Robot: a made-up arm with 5 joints.
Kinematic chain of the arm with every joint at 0, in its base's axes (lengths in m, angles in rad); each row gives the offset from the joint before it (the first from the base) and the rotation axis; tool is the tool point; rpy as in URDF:
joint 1: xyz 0 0 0.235 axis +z
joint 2: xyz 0 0 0 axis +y
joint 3: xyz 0.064 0 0.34 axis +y
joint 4: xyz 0.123 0 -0.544 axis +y
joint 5: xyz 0.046 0 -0.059 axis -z
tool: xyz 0 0 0 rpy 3.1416 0 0
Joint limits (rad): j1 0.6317..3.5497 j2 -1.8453..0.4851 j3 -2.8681..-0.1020 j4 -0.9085..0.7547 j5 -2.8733..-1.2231
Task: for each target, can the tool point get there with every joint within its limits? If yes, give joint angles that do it. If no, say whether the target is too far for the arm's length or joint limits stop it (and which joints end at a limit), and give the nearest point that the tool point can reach.
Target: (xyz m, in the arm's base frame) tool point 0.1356 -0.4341 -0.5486
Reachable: no: joint limits stop it (at a limit: joint 1, joint 2) | nearest point -0.1065 -0.0460 -0.1188 | short by 0.628 m
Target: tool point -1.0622 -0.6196 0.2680
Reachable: no: too far | nearest point -0.7894 -0.5776 0.2614 | short by 0.276 m
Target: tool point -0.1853 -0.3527 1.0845
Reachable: yes | joints 1.0870 -1.0080 -2.1166 0.2144 -2.0748
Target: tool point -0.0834 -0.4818 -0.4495
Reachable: no: joint limits stop it (at a limit: joint 1, joint 2) | nearest point -0.2294 -0.0992 -0.1257 | short by 0.522 m
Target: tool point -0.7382 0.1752 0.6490
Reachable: yes | joints 2.9086 0.3077 -1.7377 -0.5026 -2.4190
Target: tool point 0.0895 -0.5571 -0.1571
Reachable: no: joint limits stop it (at a limit: joint 2, joint 3, joint 4) | nearest point 0.1409 -0.8772 0.0061 | short by 0.363 m
